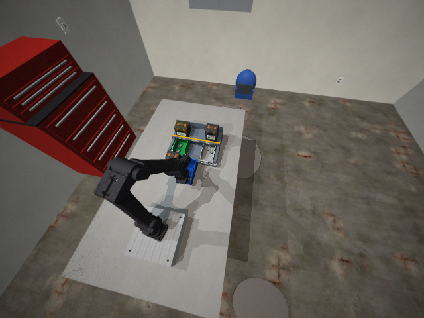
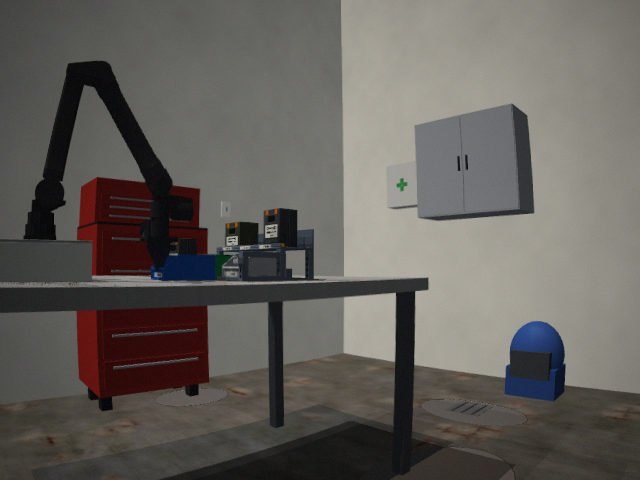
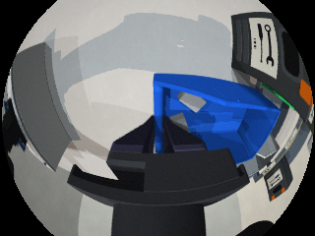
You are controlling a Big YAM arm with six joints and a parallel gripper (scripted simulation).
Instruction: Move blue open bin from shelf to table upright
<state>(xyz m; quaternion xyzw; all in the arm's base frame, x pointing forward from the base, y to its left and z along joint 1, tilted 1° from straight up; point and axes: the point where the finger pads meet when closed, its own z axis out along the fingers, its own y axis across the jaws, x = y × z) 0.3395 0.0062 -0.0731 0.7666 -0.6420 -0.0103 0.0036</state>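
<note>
My hand is 8 cm short of the blue open bin and 1 cm to the right of it. Also, from my hand: green bin: 25 cm ahead, 16 cm to the left, 1 cm above; then yellow bar: 32 cm ahead, 6 cm to the left, 7 cm above; then grey bin: 28 cm ahead, 6 cm to the right, 1 cm above.
</note>
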